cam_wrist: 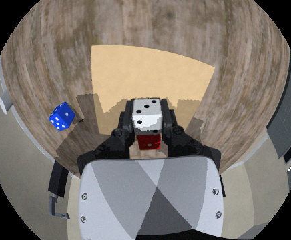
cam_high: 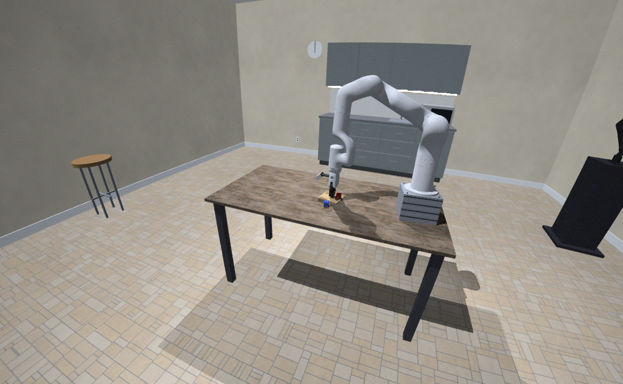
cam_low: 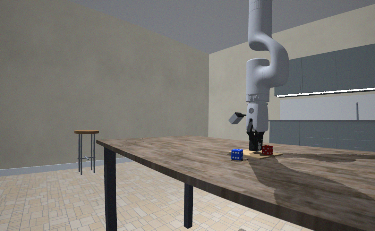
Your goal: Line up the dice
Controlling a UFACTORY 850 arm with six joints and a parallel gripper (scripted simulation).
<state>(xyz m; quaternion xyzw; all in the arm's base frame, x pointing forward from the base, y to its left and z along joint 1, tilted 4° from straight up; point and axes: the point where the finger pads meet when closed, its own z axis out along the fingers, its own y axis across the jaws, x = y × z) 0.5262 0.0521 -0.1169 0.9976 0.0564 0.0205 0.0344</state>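
The white die lies 1 cm below my hand. Round my hand: red die 4 cm behind, 1 cm to the right, 1 cm below; then tan mat 3 cm below; then blue die 1 cm behind, 13 cm to the left, 2 cm below.
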